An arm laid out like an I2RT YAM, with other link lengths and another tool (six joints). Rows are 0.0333 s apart.
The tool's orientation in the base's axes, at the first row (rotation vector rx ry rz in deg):
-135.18, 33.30, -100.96
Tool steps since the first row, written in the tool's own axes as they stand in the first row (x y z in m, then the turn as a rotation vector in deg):
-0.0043, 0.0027, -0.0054, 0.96, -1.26, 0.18
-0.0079, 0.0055, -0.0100, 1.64, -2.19, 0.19
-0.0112, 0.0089, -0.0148, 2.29, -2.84, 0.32
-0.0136, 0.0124, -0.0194, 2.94, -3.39, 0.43
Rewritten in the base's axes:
-0.0067, -0.0002, -0.0031, 0.68, 0.76, 1.22
-0.0126, -0.0008, -0.0058, 1.06, 1.35, 2.14
-0.0186, -0.0021, -0.0085, 1.48, 1.68, 2.90
-0.0243, -0.0039, -0.0104, 1.86, 1.92, 3.63

